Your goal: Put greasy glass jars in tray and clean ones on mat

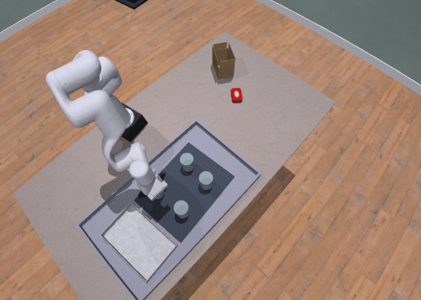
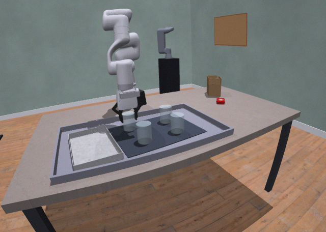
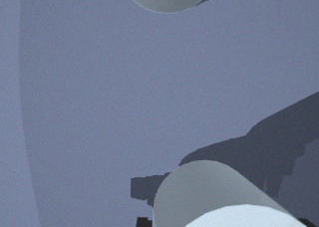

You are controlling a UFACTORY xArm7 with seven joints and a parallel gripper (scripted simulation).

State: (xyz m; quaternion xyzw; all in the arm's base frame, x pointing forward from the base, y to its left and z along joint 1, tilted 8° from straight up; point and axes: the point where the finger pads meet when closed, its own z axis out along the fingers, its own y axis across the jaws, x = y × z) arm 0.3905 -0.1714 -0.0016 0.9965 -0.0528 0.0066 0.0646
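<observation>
My hand is 9 cm short of the white tray, 22 cm to the left of it and 5 cm above it. The rest, counted from my hand: dark drying mat 10 cm ahead, 10 cm to the left, 6 cm below; then small red object 2 cm behind, 73 cm to the left, 5 cm below.
</observation>
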